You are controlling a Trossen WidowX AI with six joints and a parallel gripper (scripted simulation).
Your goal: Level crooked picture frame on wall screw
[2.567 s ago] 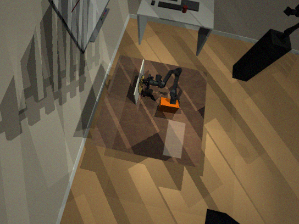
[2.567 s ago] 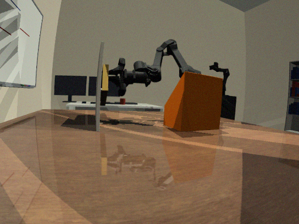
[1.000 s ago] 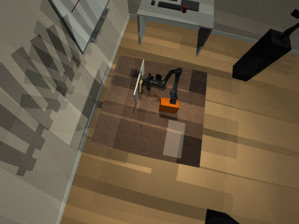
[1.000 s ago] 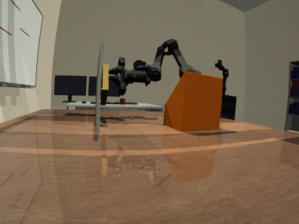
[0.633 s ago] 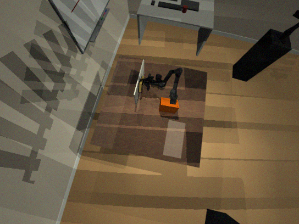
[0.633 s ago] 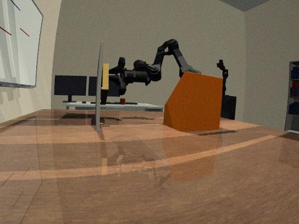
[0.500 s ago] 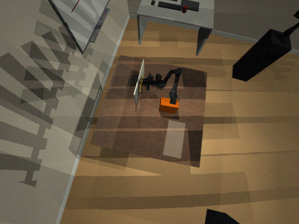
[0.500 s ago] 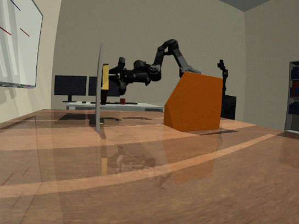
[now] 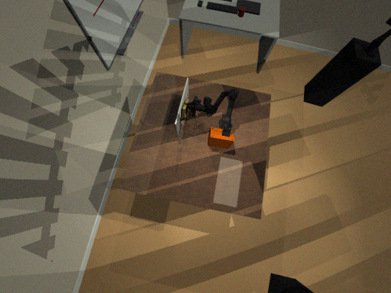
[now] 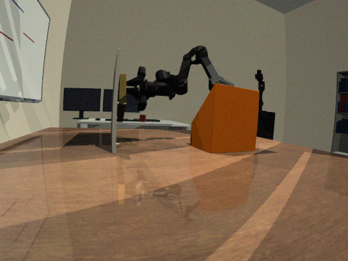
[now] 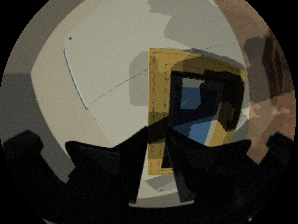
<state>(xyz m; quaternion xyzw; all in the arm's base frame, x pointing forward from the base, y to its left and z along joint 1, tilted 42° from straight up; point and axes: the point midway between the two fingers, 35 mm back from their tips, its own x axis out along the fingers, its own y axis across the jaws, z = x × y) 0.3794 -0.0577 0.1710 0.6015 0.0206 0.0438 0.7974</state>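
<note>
The picture frame is 5 cm below my gripper tip and 2 cm to the left of it. The rest, counted from my gripper tip: wall panel (6 cm below, 2 cm ahead, 1 cm to the left).
</note>
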